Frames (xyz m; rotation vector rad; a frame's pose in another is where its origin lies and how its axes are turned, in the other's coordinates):
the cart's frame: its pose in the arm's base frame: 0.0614 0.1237 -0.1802 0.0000 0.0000 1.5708
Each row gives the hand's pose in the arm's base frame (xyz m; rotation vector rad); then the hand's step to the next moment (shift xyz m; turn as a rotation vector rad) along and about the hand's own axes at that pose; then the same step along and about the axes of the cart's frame.
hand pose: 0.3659 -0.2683 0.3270 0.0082 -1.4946 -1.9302
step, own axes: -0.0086 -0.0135 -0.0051 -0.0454 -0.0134 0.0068
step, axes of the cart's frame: 0.0015 -0.0018 -0.0166 0.0305 -0.0252 -0.0269
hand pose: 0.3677 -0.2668 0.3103 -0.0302 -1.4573 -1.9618
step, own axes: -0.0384 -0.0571 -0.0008 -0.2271 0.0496 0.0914
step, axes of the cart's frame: 0.0265 0.0005 -0.0635 0.1853 -0.1668 -0.0154
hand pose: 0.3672 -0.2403 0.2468 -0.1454 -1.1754 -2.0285
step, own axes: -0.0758 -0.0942 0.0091 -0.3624 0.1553 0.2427
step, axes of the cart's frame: 0.0757 0.0126 -0.0939 0.3502 -0.2913 0.0829
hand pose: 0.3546 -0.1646 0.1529 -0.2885 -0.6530 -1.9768
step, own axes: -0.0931 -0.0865 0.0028 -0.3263 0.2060 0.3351
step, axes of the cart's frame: 0.1023 0.0314 -0.0686 0.3565 -0.3117 0.1923
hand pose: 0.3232 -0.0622 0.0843 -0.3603 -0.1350 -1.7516
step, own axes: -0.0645 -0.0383 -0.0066 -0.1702 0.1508 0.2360
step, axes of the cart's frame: 0.0666 0.0272 -0.0223 0.1942 -0.2148 0.1535
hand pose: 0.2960 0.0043 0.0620 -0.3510 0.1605 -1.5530
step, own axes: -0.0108 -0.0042 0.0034 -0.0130 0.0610 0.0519
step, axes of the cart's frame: 0.0112 0.0031 0.0033 0.0179 -0.0741 0.0278
